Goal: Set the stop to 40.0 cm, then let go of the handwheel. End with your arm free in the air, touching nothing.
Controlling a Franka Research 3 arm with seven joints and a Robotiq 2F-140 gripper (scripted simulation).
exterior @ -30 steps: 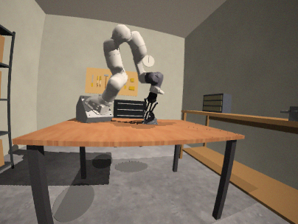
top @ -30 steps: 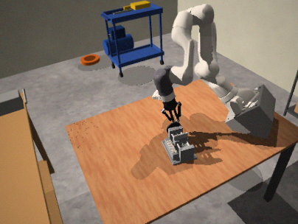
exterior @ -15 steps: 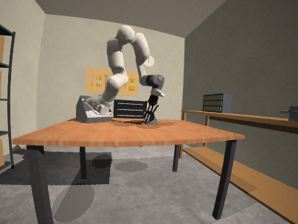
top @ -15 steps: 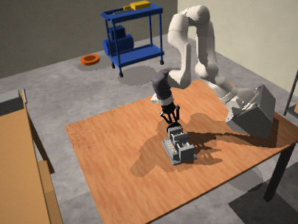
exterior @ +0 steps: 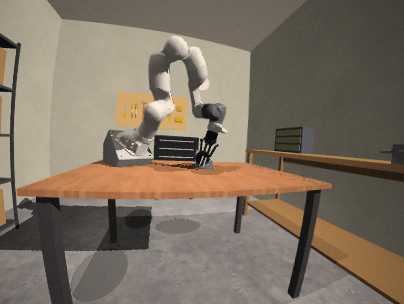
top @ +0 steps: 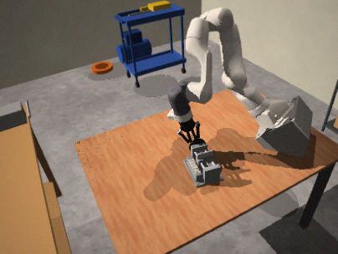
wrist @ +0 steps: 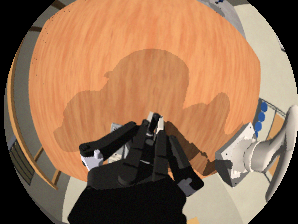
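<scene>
Now: the handwheel 2 cm to the left of my hand and 1 cm below it.
</scene>
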